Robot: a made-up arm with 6 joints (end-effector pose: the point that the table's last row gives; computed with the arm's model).
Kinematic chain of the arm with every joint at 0, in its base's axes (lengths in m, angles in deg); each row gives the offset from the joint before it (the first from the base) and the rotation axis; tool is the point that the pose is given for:
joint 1: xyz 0 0 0.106 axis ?
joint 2: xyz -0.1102 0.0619 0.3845 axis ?
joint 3: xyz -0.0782 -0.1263 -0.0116 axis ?
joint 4: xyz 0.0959 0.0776 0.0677 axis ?
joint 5: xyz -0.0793 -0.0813 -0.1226 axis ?
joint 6: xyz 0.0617 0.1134 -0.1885 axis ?
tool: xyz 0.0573 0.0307 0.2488
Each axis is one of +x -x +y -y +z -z.
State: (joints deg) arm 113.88 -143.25 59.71 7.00 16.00 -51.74
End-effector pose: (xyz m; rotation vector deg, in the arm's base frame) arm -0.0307 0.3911 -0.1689 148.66 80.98 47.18
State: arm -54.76 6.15 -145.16 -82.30 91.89 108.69
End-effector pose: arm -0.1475 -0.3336 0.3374 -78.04 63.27 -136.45
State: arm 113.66 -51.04 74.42 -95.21 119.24 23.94
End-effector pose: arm -0.2484 0.2152 -0.1065 47.04 -54.46 113.22
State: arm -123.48 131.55 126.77 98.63 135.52 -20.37
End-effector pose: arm 0.0712 -0.4337 -0.3744 73.00 121.57 -77.30
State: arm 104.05 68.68 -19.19 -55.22 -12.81 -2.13
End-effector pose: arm -0.0453 0.2483 -0.0842 -132.51 22.51 4.67
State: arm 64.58 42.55 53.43 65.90 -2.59 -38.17
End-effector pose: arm -0.1588 0.3511 0.2575 -59.07 19.68 158.29
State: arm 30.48 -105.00 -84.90 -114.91 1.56 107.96
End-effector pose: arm -0.1213 0.2694 0.3022 44.09 -33.02 35.37
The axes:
joint 1: -x
joint 2: +z
joint 3: -y
joint 4: +z
joint 5: +x
joint 6: -z

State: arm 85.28 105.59 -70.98 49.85 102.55 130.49
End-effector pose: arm 0.0628 0.1915 0.0469 113.23 -13.99 61.54
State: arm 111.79 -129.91 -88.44 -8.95 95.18 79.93
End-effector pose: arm -0.2142 0.1667 -0.2247 149.13 -32.89 -58.23
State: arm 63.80 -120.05 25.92 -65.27 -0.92 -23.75
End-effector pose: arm -0.1817 0.4108 0.3014 -34.91 -112.90 -126.81
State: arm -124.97 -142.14 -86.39 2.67 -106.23 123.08
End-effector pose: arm -0.0121 -0.3807 0.1424 -19.09 118.67 14.48
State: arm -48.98 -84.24 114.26 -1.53 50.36 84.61
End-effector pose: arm -0.2637 -0.2193 0.5591 59.90 -78.73 -112.61
